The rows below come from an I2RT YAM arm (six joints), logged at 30 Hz.
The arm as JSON. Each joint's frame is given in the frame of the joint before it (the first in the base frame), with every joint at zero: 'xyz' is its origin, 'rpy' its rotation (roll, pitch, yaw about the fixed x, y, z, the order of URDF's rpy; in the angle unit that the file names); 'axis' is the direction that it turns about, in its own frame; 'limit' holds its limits. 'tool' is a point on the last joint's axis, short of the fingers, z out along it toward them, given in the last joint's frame.
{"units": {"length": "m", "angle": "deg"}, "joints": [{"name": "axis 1", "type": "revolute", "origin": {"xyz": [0.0, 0.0, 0.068], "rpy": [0.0, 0.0, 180.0]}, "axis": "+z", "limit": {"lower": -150.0, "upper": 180.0}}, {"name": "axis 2", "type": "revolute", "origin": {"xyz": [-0.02, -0.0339, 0.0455], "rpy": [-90.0, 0.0, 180.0]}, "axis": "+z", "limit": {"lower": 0.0, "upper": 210.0}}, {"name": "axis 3", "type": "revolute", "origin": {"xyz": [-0.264, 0.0, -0.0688], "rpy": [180.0, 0.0, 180.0]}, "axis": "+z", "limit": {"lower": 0.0, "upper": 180.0}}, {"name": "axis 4", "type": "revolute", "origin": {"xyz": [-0.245, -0.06, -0.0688], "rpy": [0.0, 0.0, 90.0]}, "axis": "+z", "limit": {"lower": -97.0, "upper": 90.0}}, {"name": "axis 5", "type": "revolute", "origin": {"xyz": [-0.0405, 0.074, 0.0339], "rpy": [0.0, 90.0, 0.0]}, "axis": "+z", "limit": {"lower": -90.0, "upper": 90.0}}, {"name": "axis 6", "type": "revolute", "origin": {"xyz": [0.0, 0.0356, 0.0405], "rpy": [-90.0, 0.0, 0.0]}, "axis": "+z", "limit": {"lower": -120.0, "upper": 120.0}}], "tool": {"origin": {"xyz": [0.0, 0.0, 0.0], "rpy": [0.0, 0.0, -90.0]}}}
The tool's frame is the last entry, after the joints.
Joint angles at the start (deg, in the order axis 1, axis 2, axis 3, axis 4, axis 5, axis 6):
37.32, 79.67, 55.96, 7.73, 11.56, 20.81
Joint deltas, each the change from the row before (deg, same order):
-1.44, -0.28, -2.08, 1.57, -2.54, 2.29
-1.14, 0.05, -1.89, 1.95, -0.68, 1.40
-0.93, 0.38, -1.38, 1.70, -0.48, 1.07
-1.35, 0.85, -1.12, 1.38, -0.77, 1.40
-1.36, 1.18, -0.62, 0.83, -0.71, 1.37
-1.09, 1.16, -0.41, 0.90, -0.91, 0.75
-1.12, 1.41, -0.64, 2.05, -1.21, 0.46
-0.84, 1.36, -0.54, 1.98, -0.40, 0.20
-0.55, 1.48, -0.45, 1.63, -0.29, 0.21
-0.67, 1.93, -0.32, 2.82, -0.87, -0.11
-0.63, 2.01, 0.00, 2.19, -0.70, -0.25
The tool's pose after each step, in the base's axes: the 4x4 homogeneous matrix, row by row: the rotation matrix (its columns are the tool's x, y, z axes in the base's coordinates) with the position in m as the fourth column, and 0 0 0 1 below. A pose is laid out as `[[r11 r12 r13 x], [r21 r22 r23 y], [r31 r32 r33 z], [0 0 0 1]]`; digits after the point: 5 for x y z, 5 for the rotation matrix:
[[-0.38730 -0.33149 0.86030 0.26512], [0.19808 0.88142 0.42880 0.18488], [-0.90043 0.33648 -0.27571 0.29115], [0 0 0 1]]
[[-0.39497 -0.31383 0.86343 0.26720], [0.22542 0.87801 0.42225 0.17901], [-0.89061 0.36140 -0.27604 0.28286], [0 0 0 1]]
[[-0.40069 -0.29842 0.86625 0.26972], [0.24624 0.87561 0.41554 0.17477], [-0.88250 0.37981 -0.27737 0.27556], [0 0 0 1]]
[[-0.41433 -0.27493 0.86761 0.27448], [0.26984 0.87331 0.40560 0.16939], [-0.86921 0.40217 -0.28765 0.26681], [0 0 0 1]]
[[-0.43131 -0.24769 0.86754 0.28023], [0.29077 0.87211 0.39356 0.16443], [-0.85406 0.42200 -0.30413 0.25833], [0 0 0 1]]
[[-0.44398 -0.23314 0.86517 0.28527], [0.30246 0.86989 0.38963 0.16085], [-0.84345 0.43467 -0.31569 0.25130], [0 0 0 1]]
[[-0.44875 -0.22853 0.86395 0.29077], [0.31411 0.86473 0.39189 0.15743], [-0.83664 0.44723 -0.31626 0.24362], [0 0 0 1]]
[[-0.44682 -0.22009 0.86713 0.29552], [0.32291 0.86425 0.38575 0.15475], [-0.83431 0.45236 -0.31510 0.23664], [0 0 0 1]]
[[-0.45054 -0.21185 0.86726 0.29953], [0.32738 0.86456 0.38127 0.15342], [-0.83057 0.45570 -0.32016 0.22885], [0 0 0 1]]
[[-0.44548 -0.21810 0.86832 0.30520], [0.33183 0.86057 0.38640 0.15249], [-0.83152 0.46027 -0.31099 0.22139], [0 0 0 1]]
[[-0.44380 -0.22109 0.86843 0.31113], [0.33179 0.85968 0.38842 0.15171], [-0.83244 0.46052 -0.30817 0.21401], [0 0 0 1]]

